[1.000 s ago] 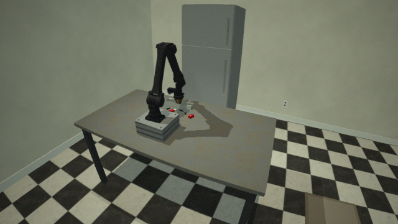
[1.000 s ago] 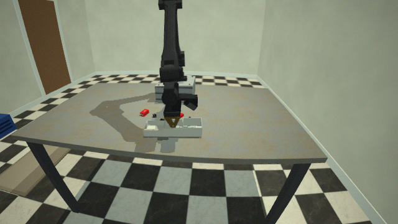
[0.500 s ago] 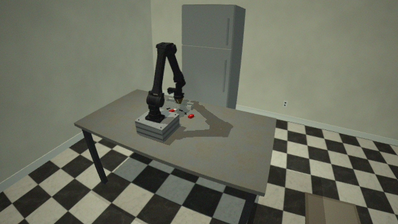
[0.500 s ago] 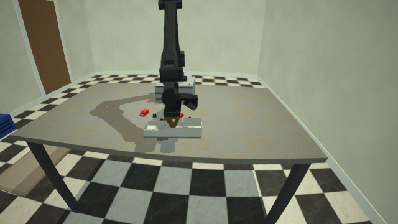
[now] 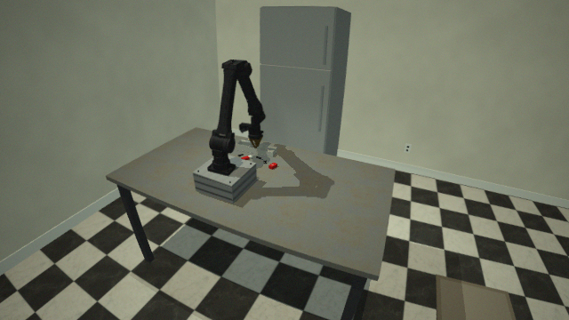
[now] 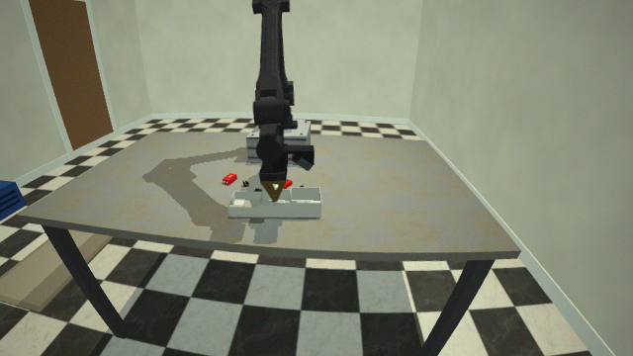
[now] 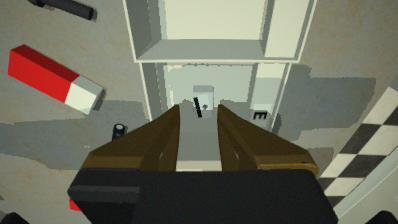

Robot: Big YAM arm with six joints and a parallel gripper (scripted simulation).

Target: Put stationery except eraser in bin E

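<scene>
My gripper is now 20 mm above the joined bins and 10 mm short of it. Also, from my hand: black AAA battery: 80 mm behind, 50 mm to the right, 30 mm below; then red item: 110 mm behind, 30 mm below, 10 mm to the left; then grey pencil sharpener: 20 mm below, 10 mm to the right.
</scene>
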